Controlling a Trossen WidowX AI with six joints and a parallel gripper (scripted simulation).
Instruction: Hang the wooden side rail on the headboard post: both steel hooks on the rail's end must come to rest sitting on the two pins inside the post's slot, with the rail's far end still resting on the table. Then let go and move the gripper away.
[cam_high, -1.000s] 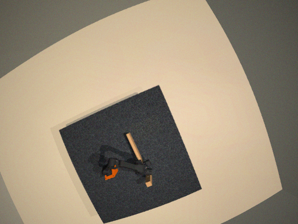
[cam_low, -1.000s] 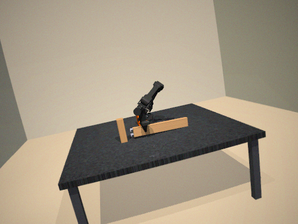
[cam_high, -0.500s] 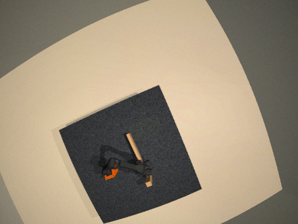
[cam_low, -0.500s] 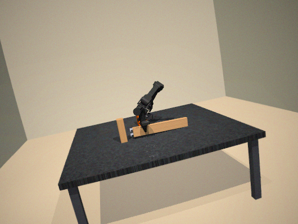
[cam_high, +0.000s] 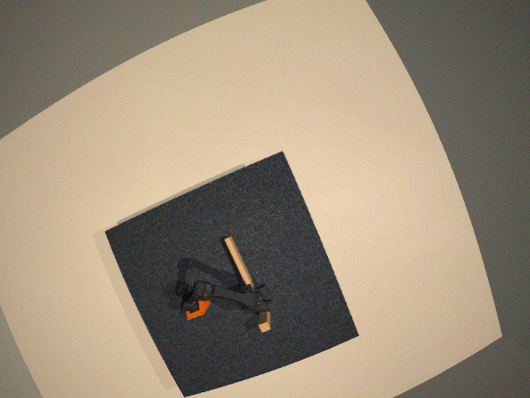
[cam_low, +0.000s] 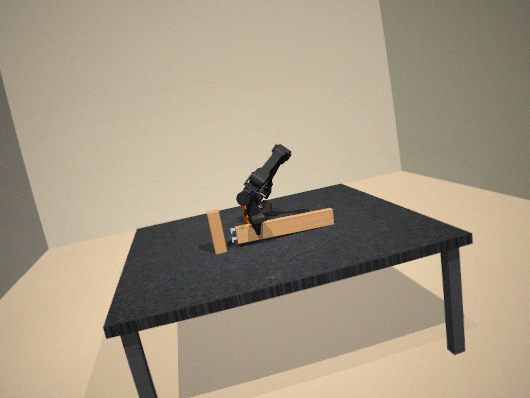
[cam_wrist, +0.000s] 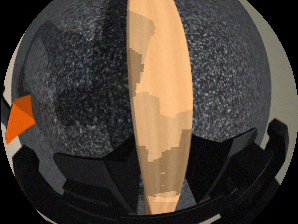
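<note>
My gripper tip is 17 cm to the left of the headboard post and 4 cm below it.
</note>
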